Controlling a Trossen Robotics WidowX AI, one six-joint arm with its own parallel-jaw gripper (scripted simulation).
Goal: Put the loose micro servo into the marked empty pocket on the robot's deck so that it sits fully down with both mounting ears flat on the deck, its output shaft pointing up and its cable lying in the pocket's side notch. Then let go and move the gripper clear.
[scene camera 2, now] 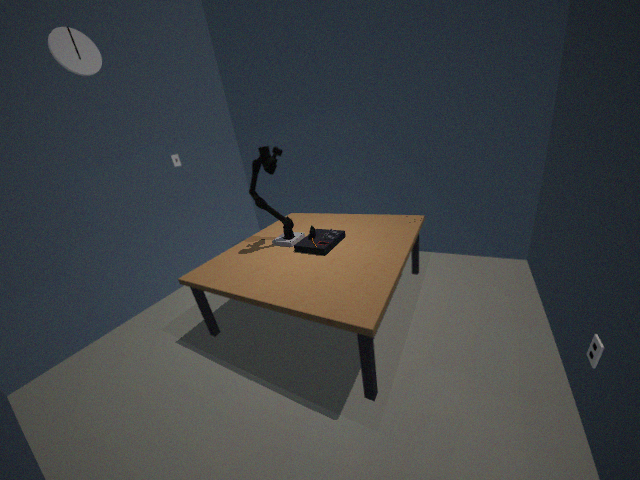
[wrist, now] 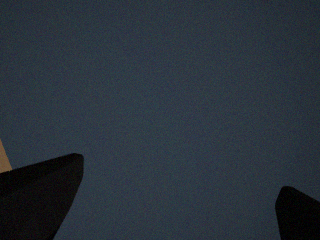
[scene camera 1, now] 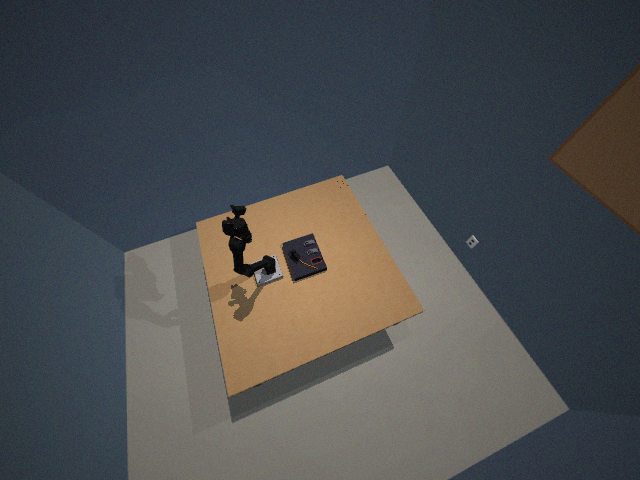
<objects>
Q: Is my gripper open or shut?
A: Open.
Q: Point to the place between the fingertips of my gripper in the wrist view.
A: At 184, 184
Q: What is my gripper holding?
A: Nothing.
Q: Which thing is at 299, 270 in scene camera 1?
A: A dark deck.
</objects>
